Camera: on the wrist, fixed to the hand. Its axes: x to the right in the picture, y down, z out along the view.
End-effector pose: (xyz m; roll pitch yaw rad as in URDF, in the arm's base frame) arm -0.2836 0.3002 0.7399 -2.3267 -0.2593 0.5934
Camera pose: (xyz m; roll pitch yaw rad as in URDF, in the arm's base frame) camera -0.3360 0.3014 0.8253 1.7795 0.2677 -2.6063
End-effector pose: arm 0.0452 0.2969 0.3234 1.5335 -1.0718 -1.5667
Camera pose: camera 0.0842 0.2271 0.2631 -1.9719 1.0999 1.6808
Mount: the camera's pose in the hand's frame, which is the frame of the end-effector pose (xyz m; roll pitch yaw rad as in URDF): -0.0195 -0.0888 -0.0421 -0.5328 -0.0468 -3.1095
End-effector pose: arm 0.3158 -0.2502 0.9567 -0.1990 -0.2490 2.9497
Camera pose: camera 0.3468 -0.1591 0.9289 -0.3280 0.1967 -0.1693
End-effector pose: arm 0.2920 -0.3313 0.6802 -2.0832 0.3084 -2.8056
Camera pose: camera 0.2837 -0.3414 0.7795 1.5693 -0.3129 0.2766
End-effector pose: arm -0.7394 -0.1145 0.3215 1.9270 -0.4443 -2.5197
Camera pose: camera -0.7080 -0.1786 0.2512 -2.4424 0.4904 0.6589
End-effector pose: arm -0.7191 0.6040 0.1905 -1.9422 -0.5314 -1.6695
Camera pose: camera -0.7195 0.6709 0.2651 1.3783 0.5176 1.4085
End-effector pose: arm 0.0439 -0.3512 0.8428 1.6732 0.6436 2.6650
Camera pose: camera 0.0792 -0.4268 0.7873 -2.2361 -0.6062 -0.4239
